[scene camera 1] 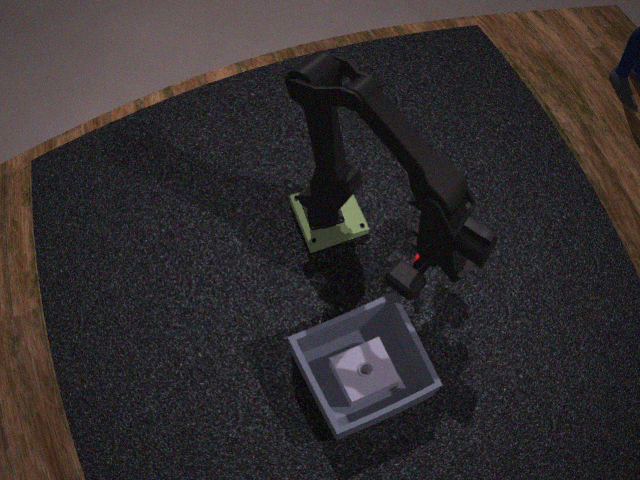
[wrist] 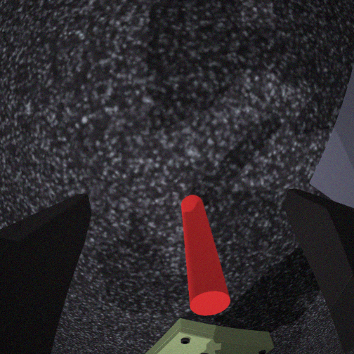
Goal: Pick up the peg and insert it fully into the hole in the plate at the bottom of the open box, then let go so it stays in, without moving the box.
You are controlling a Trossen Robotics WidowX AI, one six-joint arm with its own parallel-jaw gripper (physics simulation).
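Places are measured from the arm's base along level axes (x back, y right, z up), in centimetres.
Pixels of known places: gripper, fingertip midpoint: [scene camera 1: 427, 271]; arm's base, origin of the base link: [scene camera 1: 322, 211].
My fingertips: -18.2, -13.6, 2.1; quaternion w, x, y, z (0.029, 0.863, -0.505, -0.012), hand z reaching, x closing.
Ahead of a thing's pixels: the offset from my fingertips to its top centre, as dx, dy, dz. Level surfaces: height alone.
A red peg @(+1.7, +1.5, +3.6) [scene camera 1: 416, 256] [wrist: 202, 255] stands upright on the dark mat; in the scene view most of it is hidden by the gripper. My gripper [scene camera 1: 431, 274] [wrist: 191, 202] is open and empty. In the wrist view its two fingers stand wide apart, one on each side of the peg, with gaps on both sides. The open grey box @(-14.0, +16.5, +5.4) [scene camera 1: 390, 409] [wrist: 331, 170] stands on the mat near the gripper. The pale plate @(-14.0, +16.5, +1.7) [scene camera 1: 379, 381] lies at the box's bottom, and its round hole [scene camera 1: 364, 368] is unfilled.
The arm's green base plate [scene camera 1: 355, 215] [wrist: 230, 331] is bolted behind the box, with a gap of mat between them. The box walls rise around the plate on all sides. The dark mat @(dz -4.4) [scene camera 1: 170, 289] lies on a wooden table [scene camera 1: 573, 77].
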